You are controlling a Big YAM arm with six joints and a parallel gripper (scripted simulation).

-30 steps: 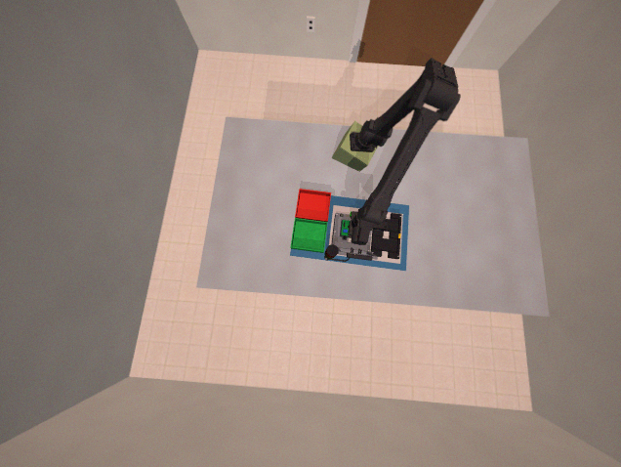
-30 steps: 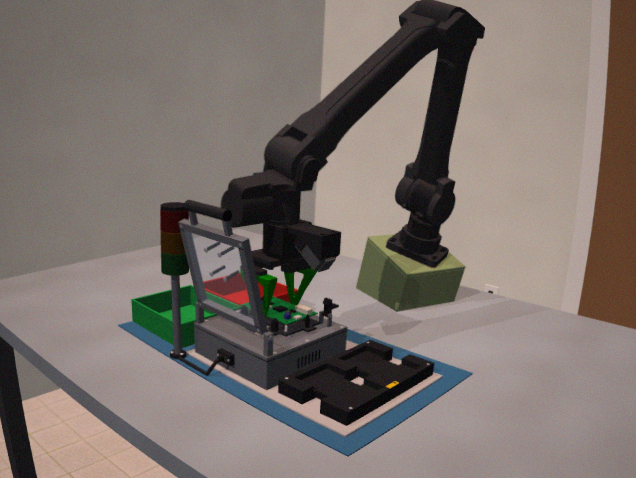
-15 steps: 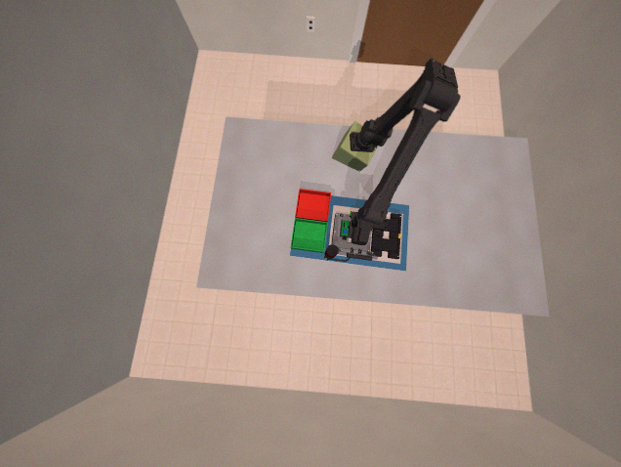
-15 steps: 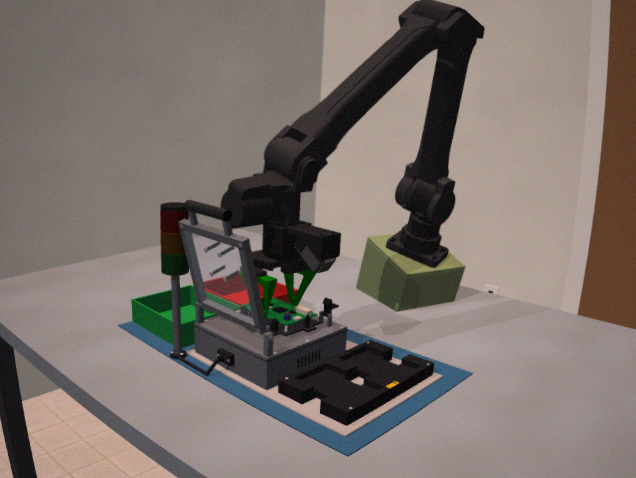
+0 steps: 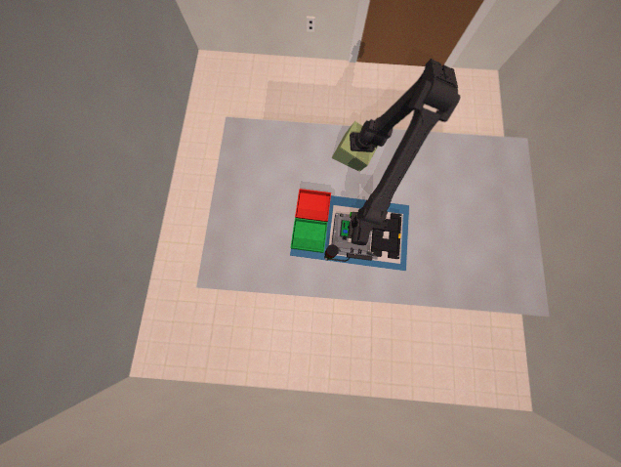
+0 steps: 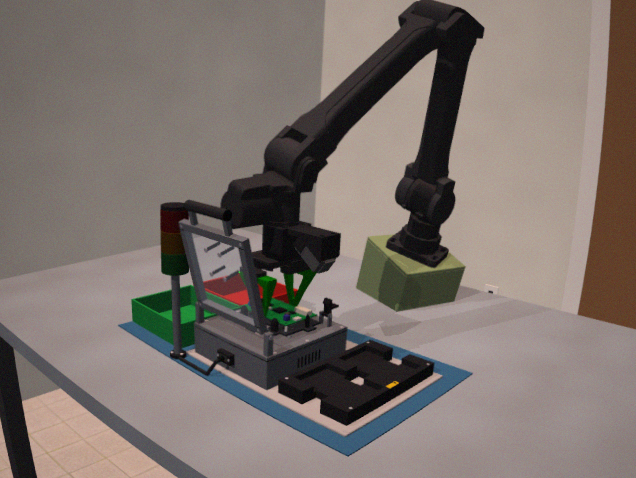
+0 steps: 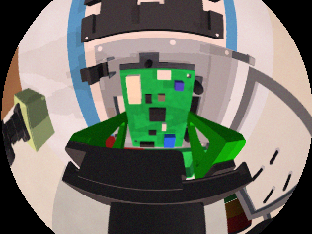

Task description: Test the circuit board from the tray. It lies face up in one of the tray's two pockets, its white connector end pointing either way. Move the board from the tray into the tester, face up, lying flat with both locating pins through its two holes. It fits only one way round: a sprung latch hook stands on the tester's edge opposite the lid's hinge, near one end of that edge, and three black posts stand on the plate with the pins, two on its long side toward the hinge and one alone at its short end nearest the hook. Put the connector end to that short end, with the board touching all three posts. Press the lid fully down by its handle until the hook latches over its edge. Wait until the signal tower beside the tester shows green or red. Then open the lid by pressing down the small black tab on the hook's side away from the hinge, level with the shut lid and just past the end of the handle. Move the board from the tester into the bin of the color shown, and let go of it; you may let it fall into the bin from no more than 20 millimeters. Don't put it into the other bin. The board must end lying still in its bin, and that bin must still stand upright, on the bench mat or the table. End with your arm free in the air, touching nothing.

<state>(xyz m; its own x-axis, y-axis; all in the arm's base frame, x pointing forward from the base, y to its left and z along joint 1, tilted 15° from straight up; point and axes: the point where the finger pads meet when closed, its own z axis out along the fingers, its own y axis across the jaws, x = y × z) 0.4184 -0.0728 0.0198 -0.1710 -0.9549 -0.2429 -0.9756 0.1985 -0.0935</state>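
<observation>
Now: hand 1 cm short of the tester plate and 2 cm above it. Also, from my hand: clear lid 12 cm ahead, 2 cm to the right, 10 cm above; then latch hook 5 cm behind, 7 cm to the left; then green bin 1 cm ahead, 21 cm to the right, 7 cm below.
</observation>
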